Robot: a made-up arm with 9 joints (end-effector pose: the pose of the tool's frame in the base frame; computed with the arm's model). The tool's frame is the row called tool.
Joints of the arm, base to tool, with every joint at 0 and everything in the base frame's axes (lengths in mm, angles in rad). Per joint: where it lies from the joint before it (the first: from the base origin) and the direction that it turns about. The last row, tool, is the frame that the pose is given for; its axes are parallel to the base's.
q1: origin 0 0 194.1 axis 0 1 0
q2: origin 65.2 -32.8 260 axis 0 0 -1
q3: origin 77 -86.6 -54.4 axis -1 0 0
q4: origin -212.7 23.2 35 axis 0 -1 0
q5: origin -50.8 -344.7 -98.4 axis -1 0 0
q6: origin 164.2 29.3 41.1 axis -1 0 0
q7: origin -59.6 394.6 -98.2 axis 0 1 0
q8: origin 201.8 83.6 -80.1 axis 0 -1 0
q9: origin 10.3 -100.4 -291 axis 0 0 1
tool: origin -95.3 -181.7 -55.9
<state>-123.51 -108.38 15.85 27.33 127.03 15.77 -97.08 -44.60 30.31</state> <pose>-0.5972 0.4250 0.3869 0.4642 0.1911 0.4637 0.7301</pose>
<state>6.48 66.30 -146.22 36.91 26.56 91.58 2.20 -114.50 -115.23</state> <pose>0.6812 -0.0061 0.4268 -0.0959 0.9496 -0.2979 0.0151</pose>
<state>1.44 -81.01 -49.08 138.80 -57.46 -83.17 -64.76 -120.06 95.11</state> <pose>0.1554 -0.4692 -0.0331 0.0696 0.5969 -0.3030 0.7396</pose>
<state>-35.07 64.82 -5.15 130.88 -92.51 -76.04 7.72 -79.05 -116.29</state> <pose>-0.6974 -0.2748 -0.3168 -0.2040 -0.4822 -0.1860 0.8314</pose>
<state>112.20 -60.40 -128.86 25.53 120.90 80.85 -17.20 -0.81 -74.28</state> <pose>-0.5470 -0.2798 0.2576 -0.2349 0.3898 0.2229 0.8621</pose>
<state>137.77 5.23 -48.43 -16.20 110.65 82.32 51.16 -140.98 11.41</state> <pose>-0.2383 -0.3271 0.3135 0.8748 -0.1954 0.3635 0.2538</pose>
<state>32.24 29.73 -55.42 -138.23 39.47 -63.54 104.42 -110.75 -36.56</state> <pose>-0.1195 0.1648 0.4682 0.1207 0.2250 -0.6930 0.6743</pose>
